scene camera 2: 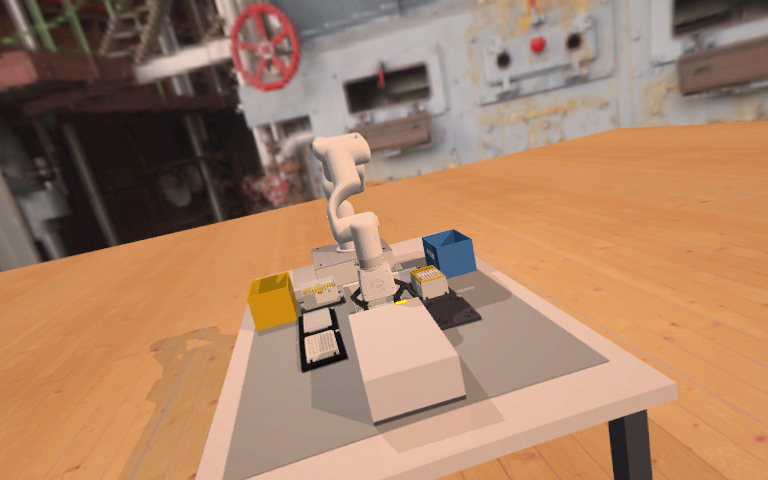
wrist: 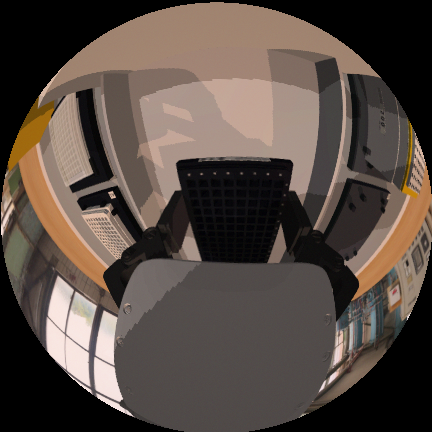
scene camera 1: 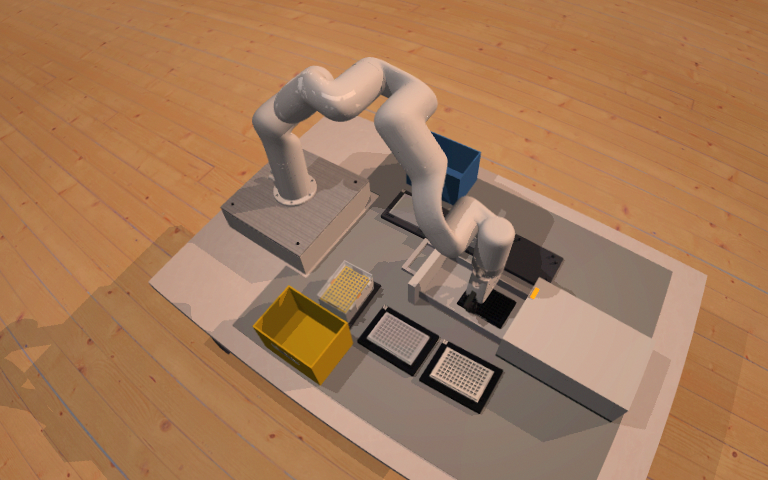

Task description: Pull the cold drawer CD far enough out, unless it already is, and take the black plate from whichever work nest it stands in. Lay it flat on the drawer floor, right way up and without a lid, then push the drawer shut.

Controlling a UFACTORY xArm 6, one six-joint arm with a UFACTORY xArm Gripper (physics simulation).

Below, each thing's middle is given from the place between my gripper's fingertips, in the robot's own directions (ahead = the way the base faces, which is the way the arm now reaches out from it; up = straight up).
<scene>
The black plate (scene camera 1: 497, 307) lies 30 mm ahead of my hand. Round my hand: white plate (scene camera 1: 461, 374) (60 mm ahead, 200 mm to the right, 10 mm below); yellow-and-white tip rack (scene camera 2: 428, 281) (110 mm behind, 190 mm to the left, 20 mm above); grey plate (scene camera 1: 398, 338) (120 mm behind, 190 mm to the right, 10 mm below).
</scene>
